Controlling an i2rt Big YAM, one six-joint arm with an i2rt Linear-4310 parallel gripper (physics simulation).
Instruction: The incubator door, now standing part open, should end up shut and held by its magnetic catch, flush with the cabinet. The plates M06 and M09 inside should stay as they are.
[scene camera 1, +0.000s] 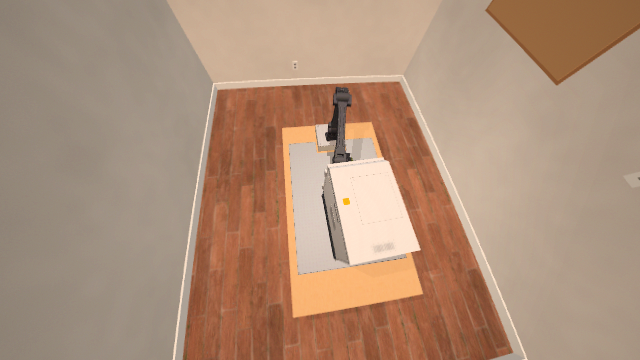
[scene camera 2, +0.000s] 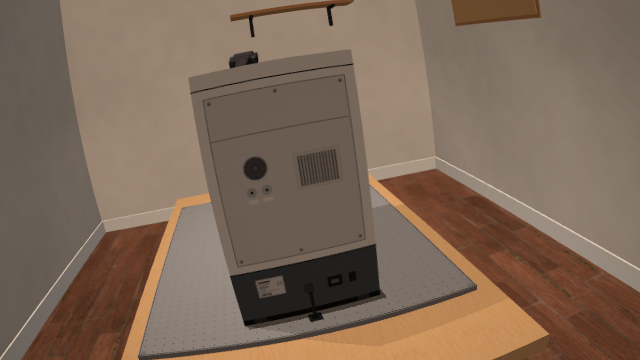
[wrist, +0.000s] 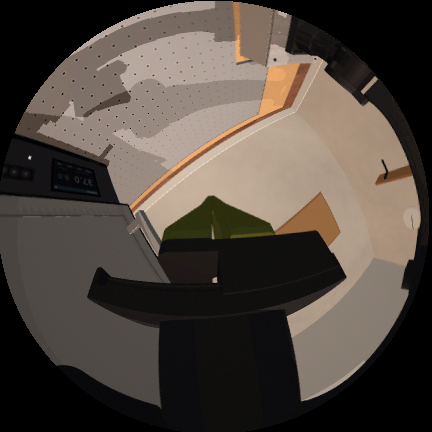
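The incubator cabinet stands upright on the grey perforated board. Its door is on the side towards the arm and lies close along the cabinet front. Whether a small gap remains or the catch holds cannot be told. The door handle shows left of the fingers in the wrist view. My gripper is shut and empty, its green fingertips together, beside the door's handle edge. Contact between fingers and door cannot be made out. Plates M06 and M09 are hidden inside the cabinet.
The perforated board lies on a wooden table. The arm rises from its base at the table's far end. A black control panel reads 37.0. A wall shelf is behind the arm.
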